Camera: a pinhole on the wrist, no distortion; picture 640 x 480 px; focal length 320.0 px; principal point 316.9 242.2 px. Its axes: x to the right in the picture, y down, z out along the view. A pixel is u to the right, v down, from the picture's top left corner.
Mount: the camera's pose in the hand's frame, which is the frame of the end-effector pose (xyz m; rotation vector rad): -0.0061 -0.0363 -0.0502 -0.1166 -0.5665 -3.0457
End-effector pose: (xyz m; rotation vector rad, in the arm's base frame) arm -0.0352 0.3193 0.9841 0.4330 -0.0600 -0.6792
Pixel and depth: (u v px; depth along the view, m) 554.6 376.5 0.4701
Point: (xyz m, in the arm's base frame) -0.4082 0.2921 1.4285
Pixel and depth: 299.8 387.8 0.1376
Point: -0.0704 0.2430 1.0553
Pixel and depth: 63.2 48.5 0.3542
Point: 0.3307 0.2831 1.2448
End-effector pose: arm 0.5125 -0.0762 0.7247 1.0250 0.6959 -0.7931
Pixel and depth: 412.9 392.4 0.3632
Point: 0.4602 -0.4070 0.8885
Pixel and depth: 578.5 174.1 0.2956
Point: 0.5201 -0.1890 1.0483
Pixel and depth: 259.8 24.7 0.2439
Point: 0.7242 -0.1296 0.8261
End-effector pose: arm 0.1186 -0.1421 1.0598 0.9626 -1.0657 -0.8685
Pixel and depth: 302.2 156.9 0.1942
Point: 0.0242 -0.1490 1.1615
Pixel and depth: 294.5 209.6 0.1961
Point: 0.0105 -0.1675 1.1390
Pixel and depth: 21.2 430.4 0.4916
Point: -0.2217 -0.7335 1.1904
